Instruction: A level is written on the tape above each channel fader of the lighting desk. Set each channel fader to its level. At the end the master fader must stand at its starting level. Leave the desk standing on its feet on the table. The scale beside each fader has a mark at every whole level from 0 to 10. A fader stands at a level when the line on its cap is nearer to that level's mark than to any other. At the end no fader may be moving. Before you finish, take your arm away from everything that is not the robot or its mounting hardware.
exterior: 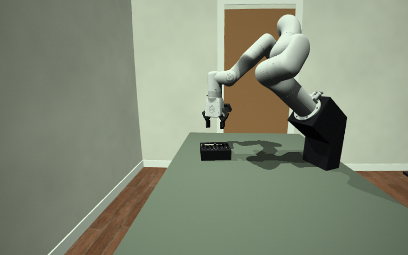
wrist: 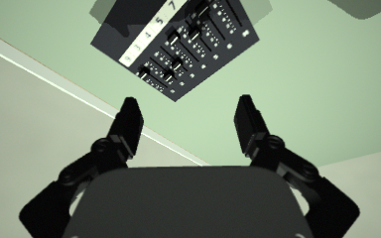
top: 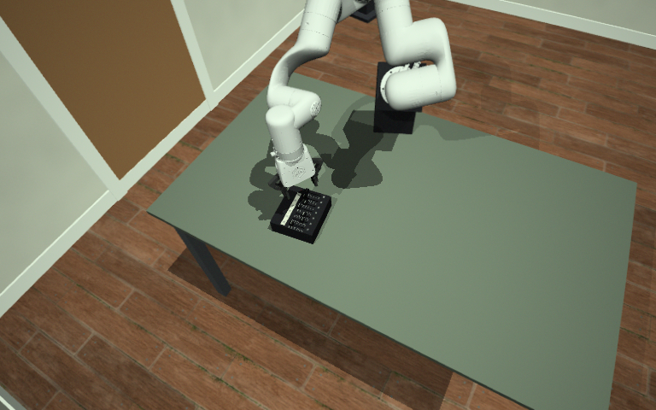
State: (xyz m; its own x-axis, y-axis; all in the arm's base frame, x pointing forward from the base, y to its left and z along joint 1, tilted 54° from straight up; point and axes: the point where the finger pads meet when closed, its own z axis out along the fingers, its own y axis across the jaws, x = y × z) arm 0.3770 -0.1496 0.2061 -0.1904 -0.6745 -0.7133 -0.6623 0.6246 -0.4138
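Now: hand 110 mm above the channel 6 cap, 40 mm past it and 30 mm to the left of it. Round my hand: master cap 110 mm below, 60 mm behind, 40 mm to the right.
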